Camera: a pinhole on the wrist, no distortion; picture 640 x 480 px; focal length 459.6 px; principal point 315.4 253.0 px. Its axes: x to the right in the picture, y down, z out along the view. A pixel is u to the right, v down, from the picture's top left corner.
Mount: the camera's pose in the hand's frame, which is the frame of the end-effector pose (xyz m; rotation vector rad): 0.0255 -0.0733 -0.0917 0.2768 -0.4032 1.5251
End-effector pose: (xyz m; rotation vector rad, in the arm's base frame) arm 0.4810 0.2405 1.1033 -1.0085 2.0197 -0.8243
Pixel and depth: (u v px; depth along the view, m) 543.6 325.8 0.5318
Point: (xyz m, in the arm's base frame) 0.9490 0.1920 0.9137
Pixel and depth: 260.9 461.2 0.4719
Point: 0.9405 0.2129 1.2634
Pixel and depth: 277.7 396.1 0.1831
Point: 0.6146 0.1866 1.2109
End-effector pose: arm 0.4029 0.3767 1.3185 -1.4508 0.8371 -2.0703
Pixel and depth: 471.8 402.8 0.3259
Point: 0.6625 0.4730 1.3850
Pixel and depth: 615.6 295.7 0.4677
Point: 0.8527 0.3127 1.3910
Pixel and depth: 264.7 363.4 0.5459
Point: 0.7859 0.6489 1.5643
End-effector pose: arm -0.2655 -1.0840 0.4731 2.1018 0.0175 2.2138
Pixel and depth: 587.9 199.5 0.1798
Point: -0.1471 -1.0353 0.5072
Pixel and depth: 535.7 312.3 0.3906
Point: 0.0766 -1.0404 0.4301
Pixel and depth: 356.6 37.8 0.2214
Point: -0.1383 -0.9314 0.5795
